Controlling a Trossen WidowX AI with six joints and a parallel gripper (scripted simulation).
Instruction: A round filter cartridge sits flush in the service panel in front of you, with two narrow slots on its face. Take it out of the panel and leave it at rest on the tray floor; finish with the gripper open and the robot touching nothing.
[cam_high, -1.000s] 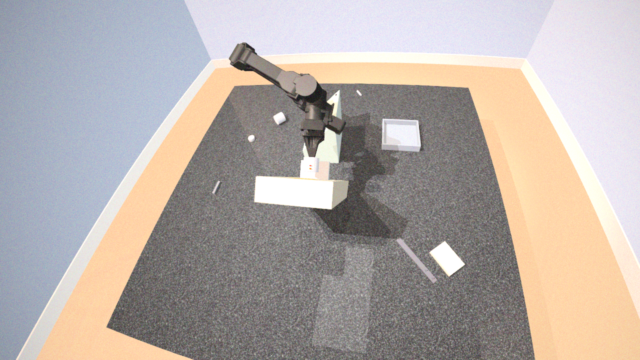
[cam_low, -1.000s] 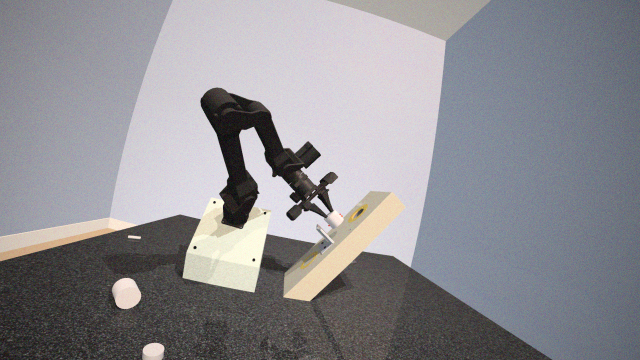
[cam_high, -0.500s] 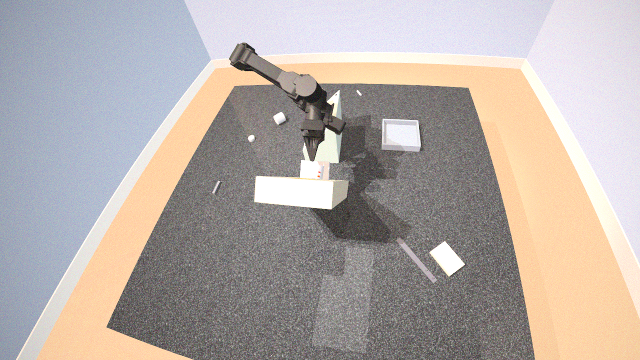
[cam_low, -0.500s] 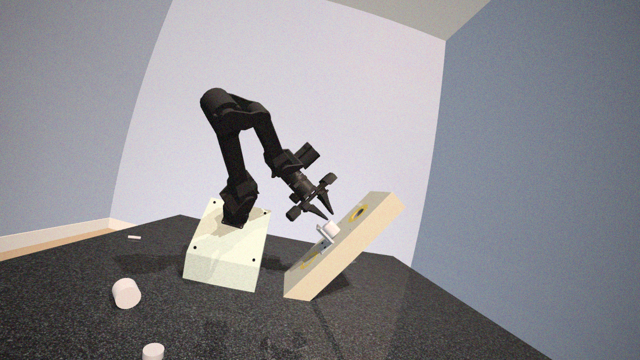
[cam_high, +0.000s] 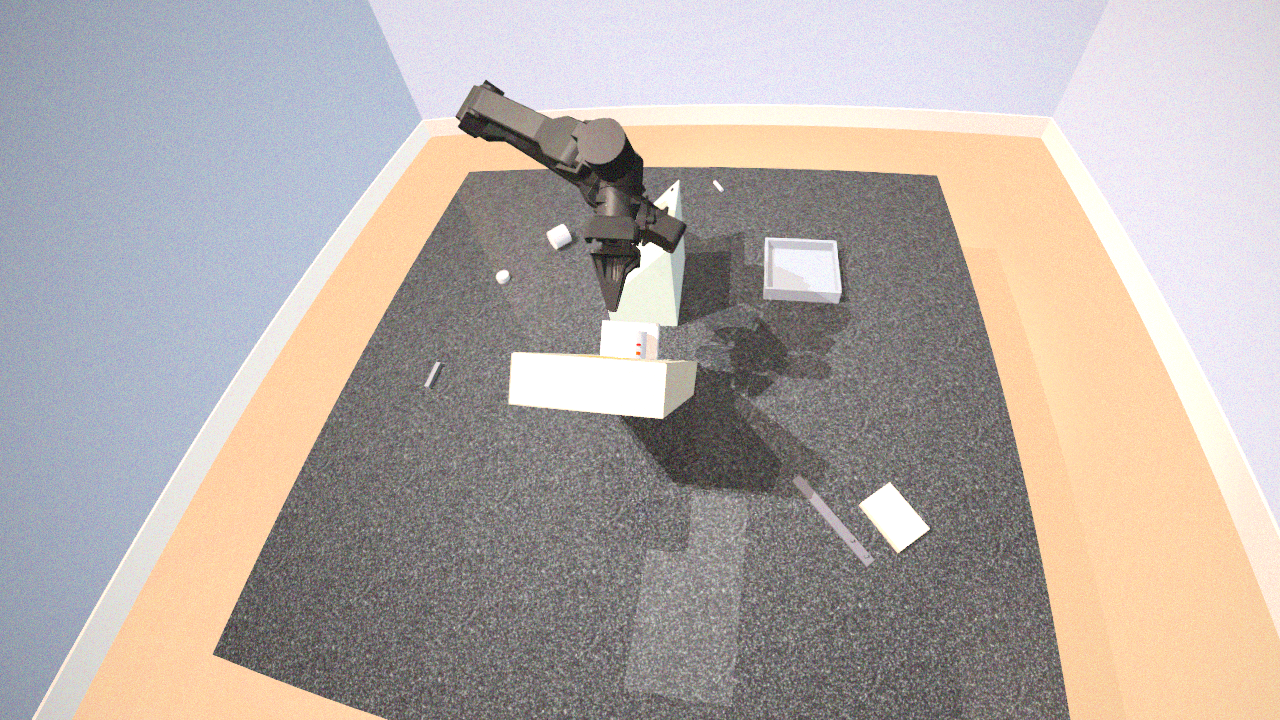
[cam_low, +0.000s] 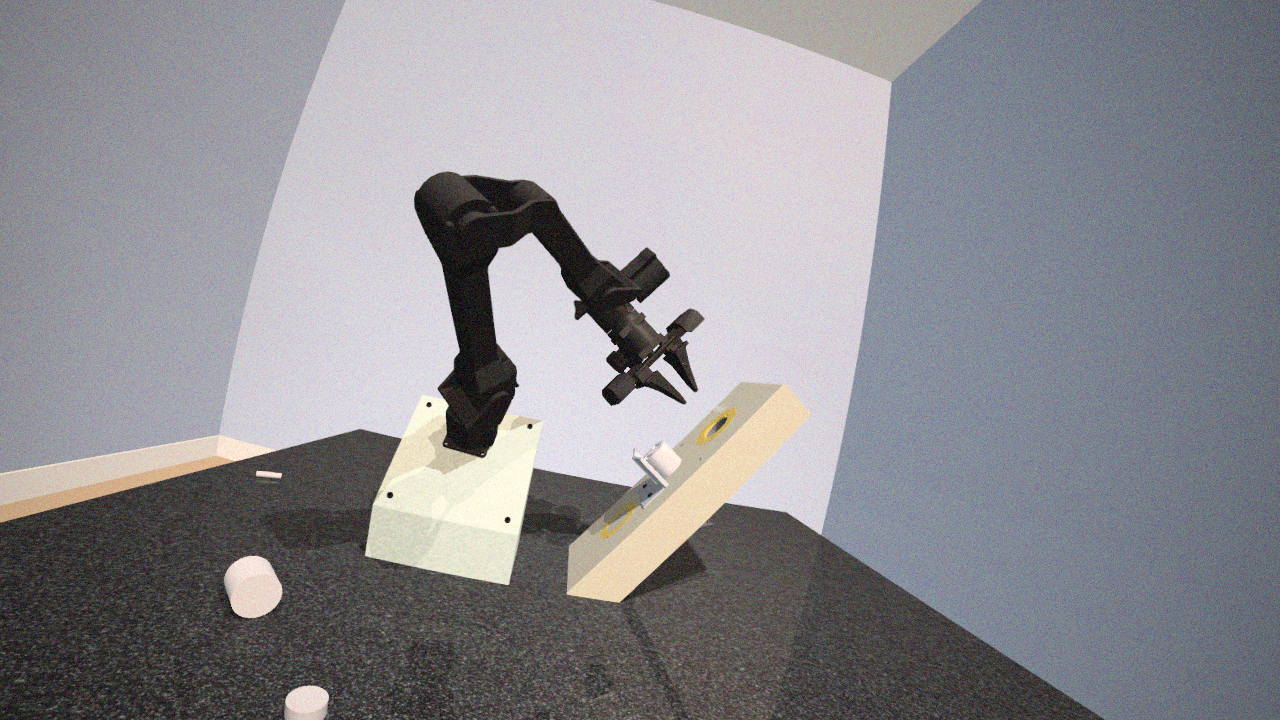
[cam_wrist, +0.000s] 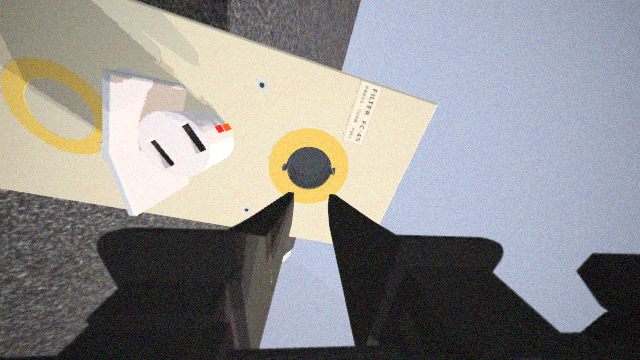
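The bracket is 140 mm below my gripper tip and 40 mm behind it. Also, from my gripper tip: service panel 120 mm below, 20 mm ahead.
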